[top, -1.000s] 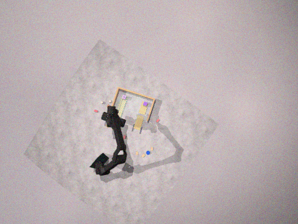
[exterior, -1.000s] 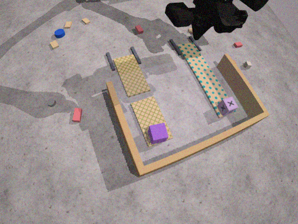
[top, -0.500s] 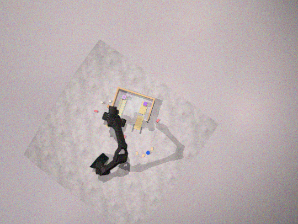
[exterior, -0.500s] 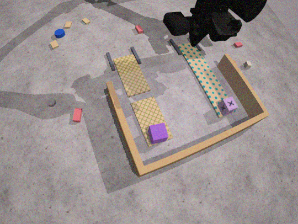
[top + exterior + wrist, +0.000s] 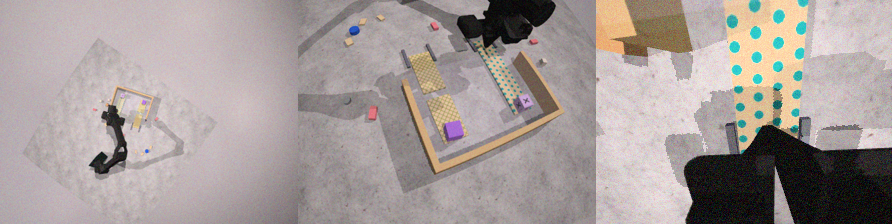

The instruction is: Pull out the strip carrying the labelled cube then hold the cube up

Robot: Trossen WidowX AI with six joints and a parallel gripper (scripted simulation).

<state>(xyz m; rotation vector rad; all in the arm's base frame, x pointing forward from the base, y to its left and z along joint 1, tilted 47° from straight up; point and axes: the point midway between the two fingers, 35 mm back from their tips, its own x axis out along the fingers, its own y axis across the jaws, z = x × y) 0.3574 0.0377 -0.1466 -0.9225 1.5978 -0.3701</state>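
Now: gripper tip 9 cm short of the teal-dotted strip and 3 cm to the right of it. The rest, counted from my gripper tip: grey disc: 19 cm ahead, 34 cm to the right; then labelled cube: 19 cm ahead, 7 cm to the left, 1 cm above; then blue cylinder: 4 cm behind, 39 cm to the right.
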